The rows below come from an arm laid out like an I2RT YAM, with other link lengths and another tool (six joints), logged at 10 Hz.
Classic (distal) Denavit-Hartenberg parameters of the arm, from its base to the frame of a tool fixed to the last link. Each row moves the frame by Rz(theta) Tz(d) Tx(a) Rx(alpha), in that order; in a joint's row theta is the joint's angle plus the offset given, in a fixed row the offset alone. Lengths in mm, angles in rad.
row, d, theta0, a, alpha
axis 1, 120.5, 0, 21.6, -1.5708
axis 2, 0, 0, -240.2, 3.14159
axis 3, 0, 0.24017, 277.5, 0
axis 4, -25.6, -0.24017, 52.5, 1.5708
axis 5, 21.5, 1.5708, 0, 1.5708
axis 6, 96.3, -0.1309, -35.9, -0.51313
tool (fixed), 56.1, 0, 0, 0
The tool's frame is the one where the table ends.
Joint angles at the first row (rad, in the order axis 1, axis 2, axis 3, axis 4, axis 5, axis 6):
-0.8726 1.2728 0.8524 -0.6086 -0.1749 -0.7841
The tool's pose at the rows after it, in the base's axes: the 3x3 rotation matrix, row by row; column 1 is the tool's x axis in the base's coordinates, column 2 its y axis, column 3 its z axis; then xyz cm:
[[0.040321 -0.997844 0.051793], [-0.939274 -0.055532 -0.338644], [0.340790 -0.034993 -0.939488]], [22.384 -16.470 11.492]
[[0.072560 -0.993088 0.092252], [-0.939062 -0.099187 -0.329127], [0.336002 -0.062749 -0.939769]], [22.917 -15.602 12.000]
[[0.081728 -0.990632 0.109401], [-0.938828 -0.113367 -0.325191], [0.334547 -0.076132 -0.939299]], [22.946 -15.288 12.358]
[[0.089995 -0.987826 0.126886], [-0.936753 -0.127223 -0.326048], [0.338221 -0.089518 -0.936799]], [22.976 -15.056 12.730]
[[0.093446 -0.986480 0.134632], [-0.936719 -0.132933 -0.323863], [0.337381 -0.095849 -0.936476]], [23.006 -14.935 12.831]
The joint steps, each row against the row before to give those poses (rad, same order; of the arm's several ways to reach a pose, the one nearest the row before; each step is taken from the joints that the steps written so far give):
0.0286 -0.0454 0.0111 0.0080 -0.0488 -0.0008
0.0191 -0.0175 0.0004 -0.0061 -0.0347 -0.0065
0.0004 -0.0145 0.0000 -0.0088 -0.0176 -0.0049
0.0000 -0.0153 -0.0004 -0.0053 -0.0149 -0.0065
-0.0001 -0.0050 -0.0012 -0.0012 -0.0080 -0.0016

